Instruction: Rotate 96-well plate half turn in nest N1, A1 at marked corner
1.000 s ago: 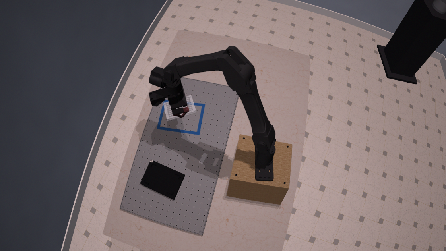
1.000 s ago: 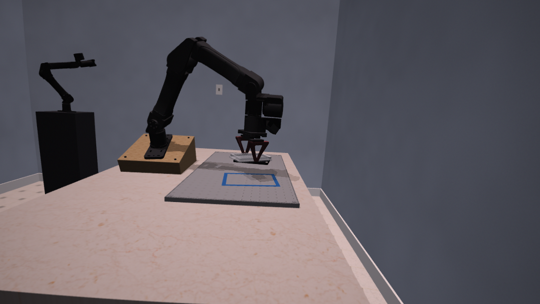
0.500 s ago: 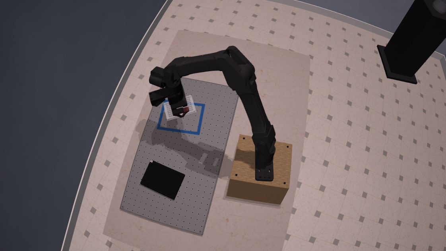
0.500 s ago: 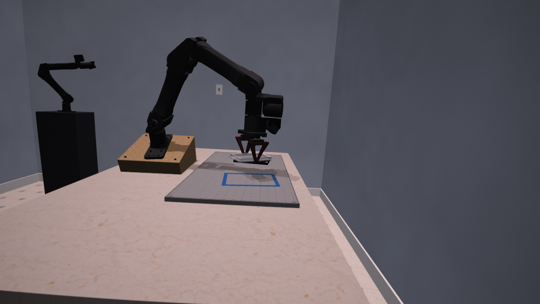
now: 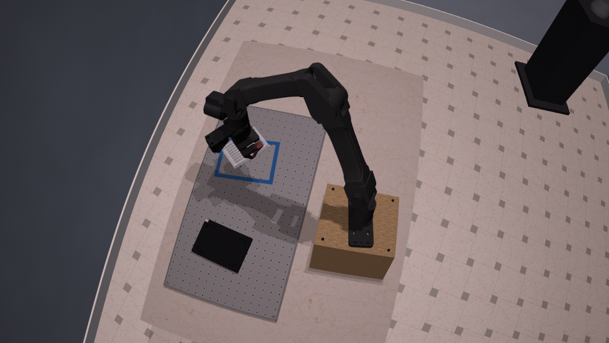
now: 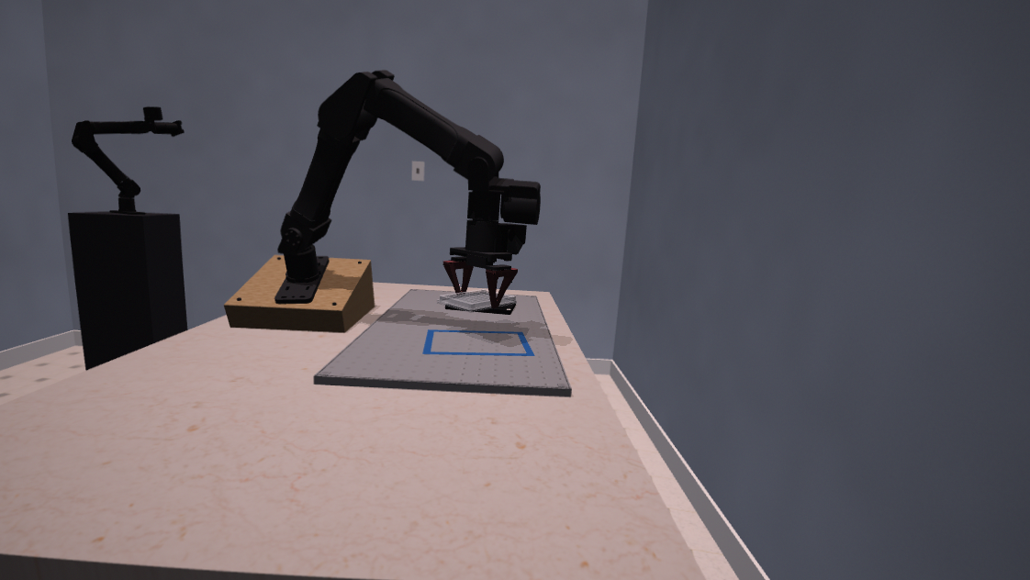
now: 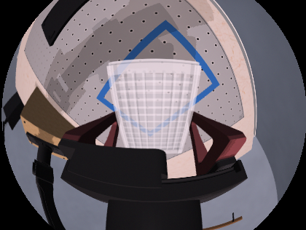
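Now: the 96-well plate right at my hand. The rest, counted from my hand: black plate nest N1: 30 cm to the left, 8 cm below, 5 cm ahead; then A1 label: 23 cm to the left, 10 cm ahead, 7 cm below.
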